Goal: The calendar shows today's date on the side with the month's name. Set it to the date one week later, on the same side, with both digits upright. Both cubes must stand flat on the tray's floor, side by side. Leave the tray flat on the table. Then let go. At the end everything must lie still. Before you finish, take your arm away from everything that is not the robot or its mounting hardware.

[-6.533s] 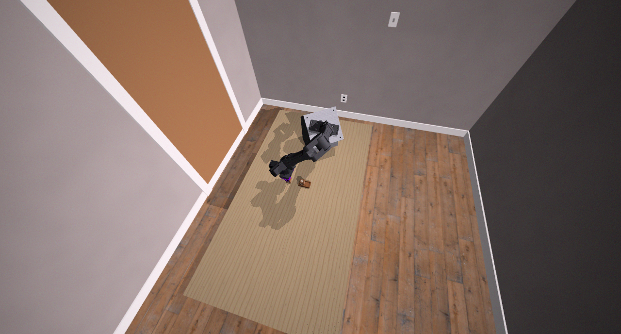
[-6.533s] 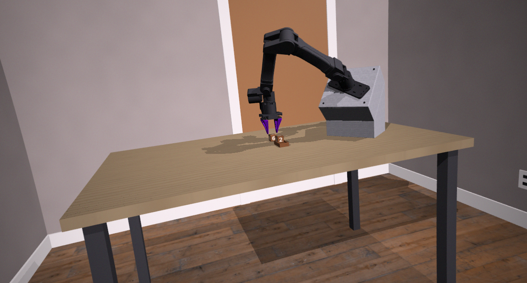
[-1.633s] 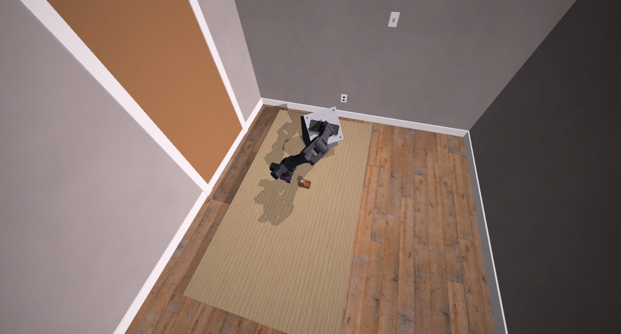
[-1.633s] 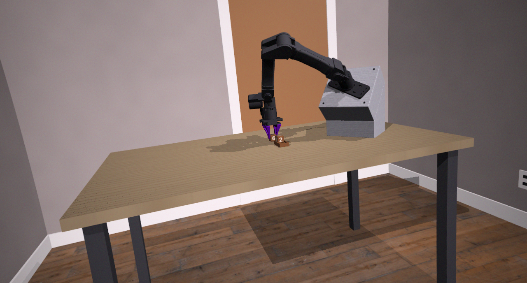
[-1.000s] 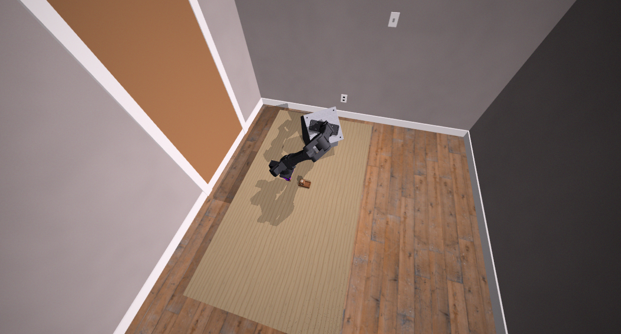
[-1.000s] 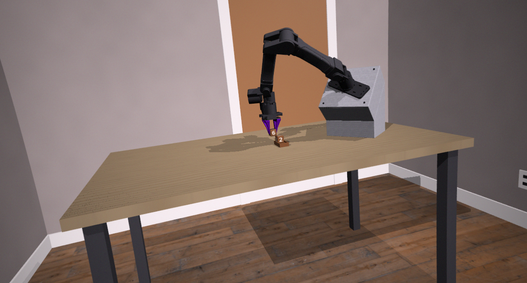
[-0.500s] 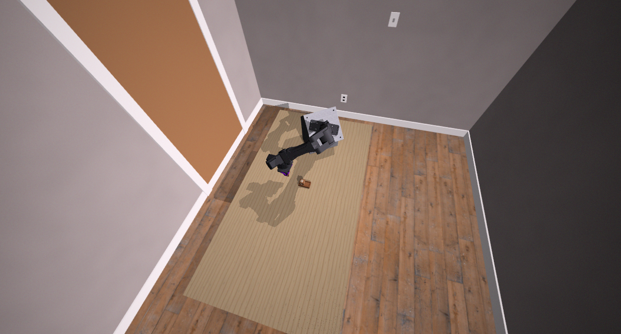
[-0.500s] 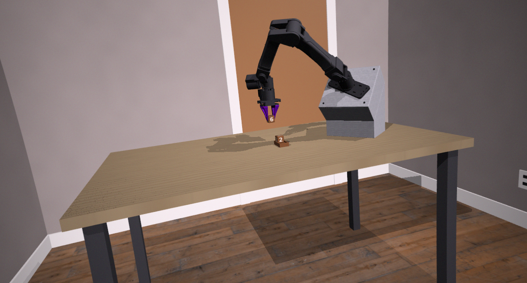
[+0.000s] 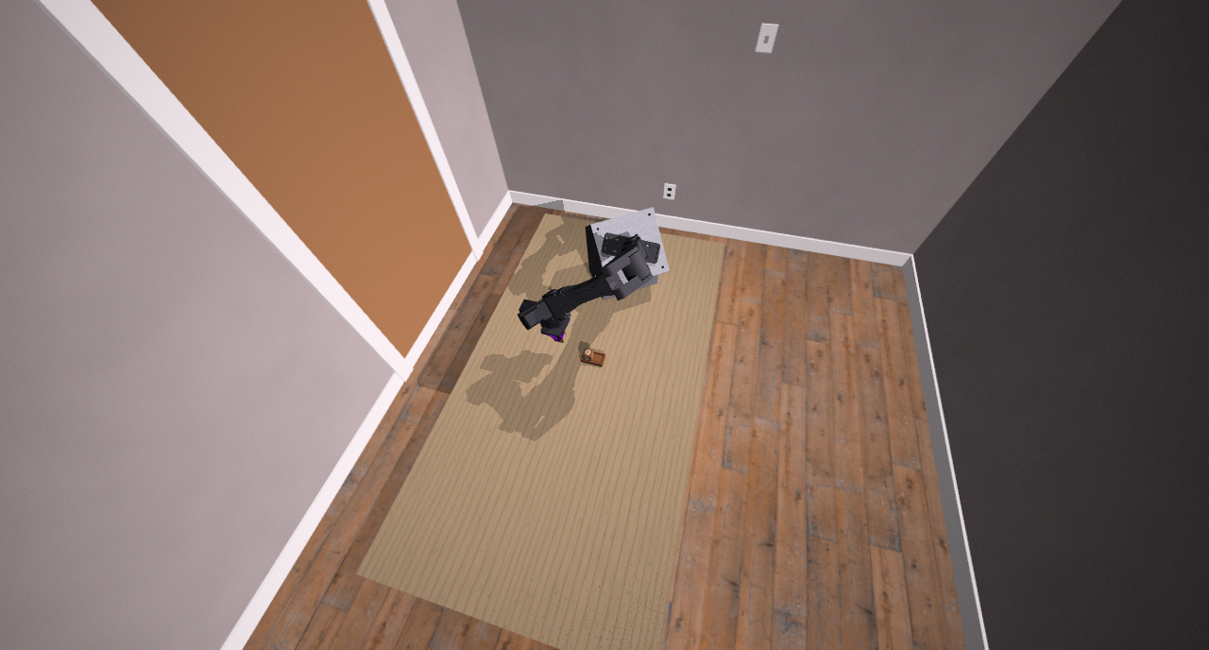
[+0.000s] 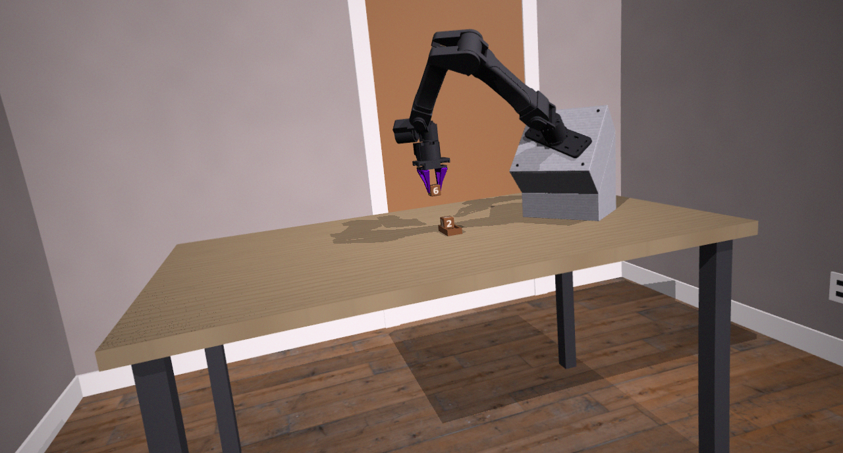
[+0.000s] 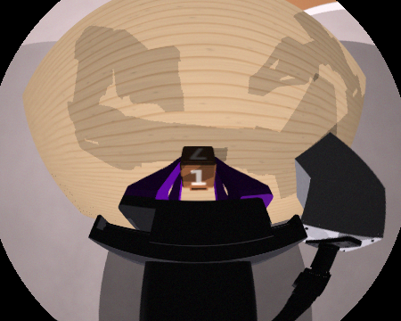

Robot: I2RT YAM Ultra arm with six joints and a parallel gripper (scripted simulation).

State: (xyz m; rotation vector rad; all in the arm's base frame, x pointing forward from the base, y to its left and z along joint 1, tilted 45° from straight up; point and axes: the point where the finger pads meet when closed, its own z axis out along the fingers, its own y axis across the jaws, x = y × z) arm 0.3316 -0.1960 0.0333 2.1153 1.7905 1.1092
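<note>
The brown tray lies 11 cm to the left of my hand and 10 cm below it.
</note>
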